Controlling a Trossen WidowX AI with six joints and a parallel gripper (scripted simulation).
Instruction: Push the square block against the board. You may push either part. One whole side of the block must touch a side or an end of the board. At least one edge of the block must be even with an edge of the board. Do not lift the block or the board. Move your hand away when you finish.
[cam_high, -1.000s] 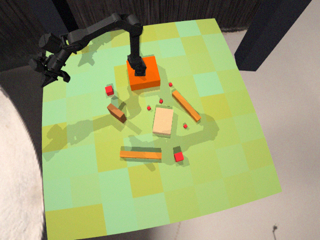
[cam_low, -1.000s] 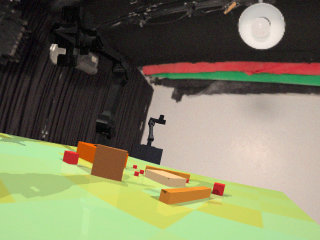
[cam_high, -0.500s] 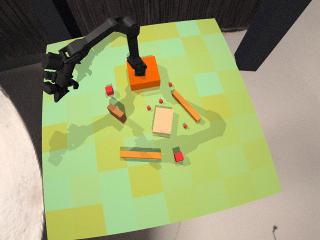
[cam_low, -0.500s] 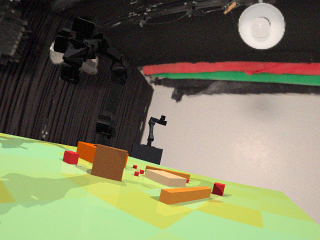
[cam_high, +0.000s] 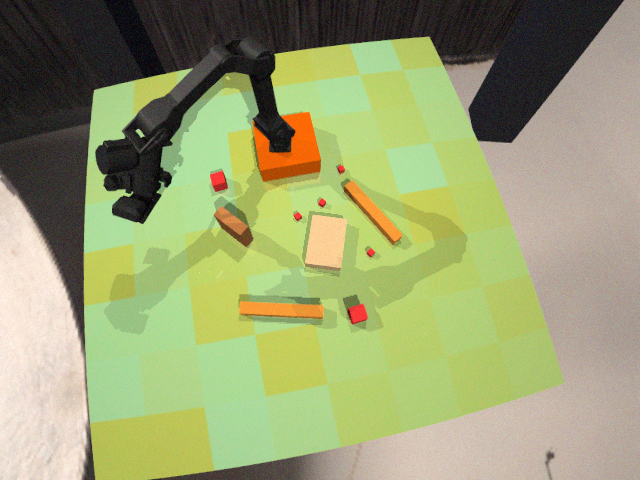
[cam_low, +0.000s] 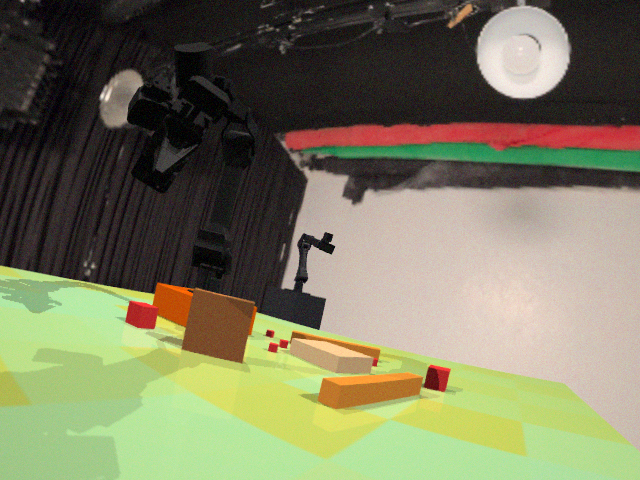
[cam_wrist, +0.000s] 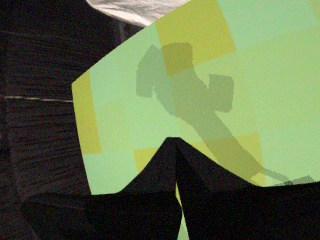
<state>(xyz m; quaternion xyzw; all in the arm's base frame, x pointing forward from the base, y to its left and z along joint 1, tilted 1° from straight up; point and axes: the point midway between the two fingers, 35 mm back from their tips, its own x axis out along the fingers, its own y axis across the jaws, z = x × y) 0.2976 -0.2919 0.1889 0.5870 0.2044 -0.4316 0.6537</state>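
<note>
The brown square block lies 180 mm to the left of my gripper tip, 180 mm below it and 60 mm behind it. Also, from my gripper tip: pale flat board (440 mm to the left, 210 mm below, 30 mm behind).
</note>
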